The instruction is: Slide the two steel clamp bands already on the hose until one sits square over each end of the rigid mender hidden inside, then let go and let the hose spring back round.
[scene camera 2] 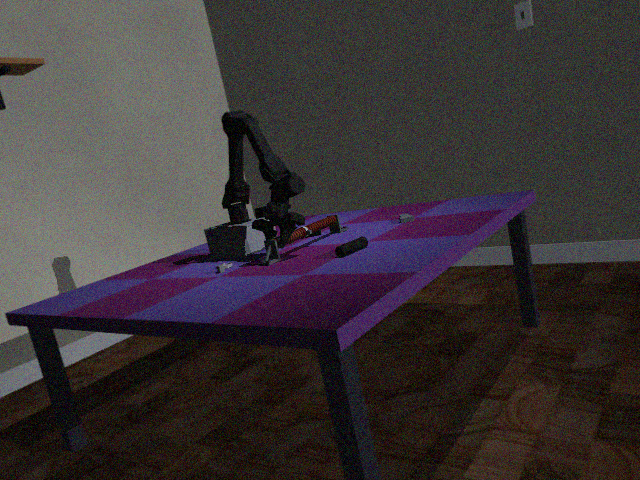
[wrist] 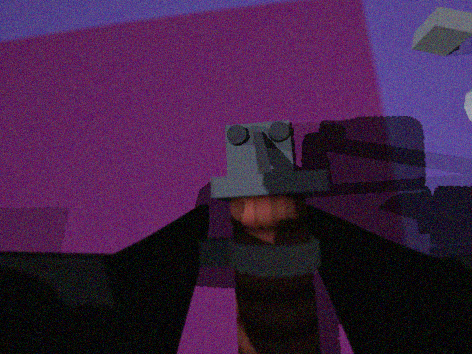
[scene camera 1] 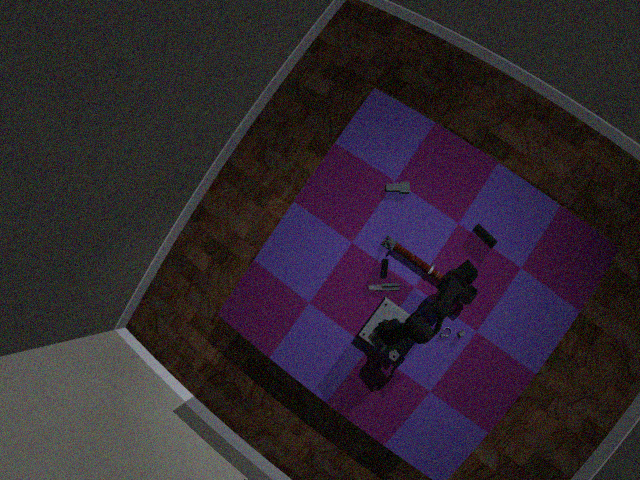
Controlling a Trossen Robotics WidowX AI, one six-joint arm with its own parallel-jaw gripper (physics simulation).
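Observation:
The reddish ribbed hose [scene camera 1: 413,259] [scene camera 2: 314,227] [wrist: 262,213] lies on the checkered table, with a grey end block [scene camera 1: 389,243] [wrist: 257,158] at its far end. One steel clamp band [wrist: 270,258] [scene camera 1: 431,270] circles the hose close to that block in the wrist view. My gripper [wrist: 255,213] [scene camera 1: 444,282] [scene camera 2: 286,232] is down at the hose, its dark fingers pressed against both sides at the band. I cannot make out the second band.
A dark cylinder [scene camera 1: 484,235] [scene camera 2: 351,247] lies beside the hose. A grey block [scene camera 1: 397,187] [scene camera 2: 406,218] sits farther off. A grey tool [scene camera 1: 385,287] and a small dark piece [scene camera 1: 384,268] lie near the robot base [scene camera 1: 385,316] [scene camera 2: 228,240]. A small ring [scene camera 1: 446,331] lies by the arm.

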